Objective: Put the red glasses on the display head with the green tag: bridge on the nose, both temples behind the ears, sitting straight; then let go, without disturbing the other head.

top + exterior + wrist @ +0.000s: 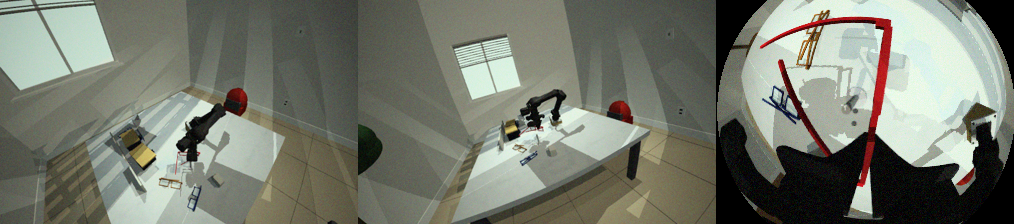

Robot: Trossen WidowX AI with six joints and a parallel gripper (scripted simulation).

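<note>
My gripper tip is 9 cm above the grey post, 3 cm short of it and 1 cm to the right of it. From my gripper tip the other things lie so: tan display head 26 cm to the right, 22 cm ahead, 6 cm below; long white rail 36 cm to the right, 36 cm ahead, 6 cm below; grey box 69 cm to the right, 11 cm ahead, 6 cm below.
</note>
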